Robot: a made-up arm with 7 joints.
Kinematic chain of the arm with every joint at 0, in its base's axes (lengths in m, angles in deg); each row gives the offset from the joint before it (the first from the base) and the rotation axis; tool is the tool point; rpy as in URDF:
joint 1: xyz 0 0 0.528 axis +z
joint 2: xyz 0 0 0 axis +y
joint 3: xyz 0 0 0.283 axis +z
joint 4: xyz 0.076 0 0 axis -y
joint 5: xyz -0.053 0 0.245 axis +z
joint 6: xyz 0 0 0 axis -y
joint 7: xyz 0.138 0 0 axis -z
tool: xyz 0 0 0 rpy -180 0 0
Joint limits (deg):
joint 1: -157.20..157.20
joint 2: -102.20..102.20
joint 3: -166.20..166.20
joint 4: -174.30..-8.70
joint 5: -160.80..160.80
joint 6: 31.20..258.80
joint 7: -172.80..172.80
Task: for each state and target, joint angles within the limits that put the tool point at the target. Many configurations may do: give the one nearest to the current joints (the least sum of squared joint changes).
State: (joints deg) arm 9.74 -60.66 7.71 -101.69 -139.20 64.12 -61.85
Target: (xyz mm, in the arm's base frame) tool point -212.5 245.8 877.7
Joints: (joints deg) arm 15.74 -84.72 44.23 -119.12 -140.04 74.83 -61.85
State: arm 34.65 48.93 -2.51 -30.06 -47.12 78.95 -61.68
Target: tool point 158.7 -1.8 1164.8
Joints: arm 27.86 2.37 -9.05 -8.70 -51.34 58.04 -61.68
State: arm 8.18 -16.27 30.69 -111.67 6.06 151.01 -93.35
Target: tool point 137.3 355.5 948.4
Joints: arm 17.76 -10.09 44.41 -103.13 2.21 145.58 -93.35
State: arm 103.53 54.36 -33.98 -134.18 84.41 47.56 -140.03
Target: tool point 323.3 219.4 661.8
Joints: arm 77.86 0.83 -60.22 -123.29 84.28 37.19 -140.03
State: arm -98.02 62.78 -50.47 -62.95 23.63 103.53 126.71
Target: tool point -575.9 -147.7 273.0
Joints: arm -135.20 92.21 -50.25 -63.95 23.18 102.56 126.71
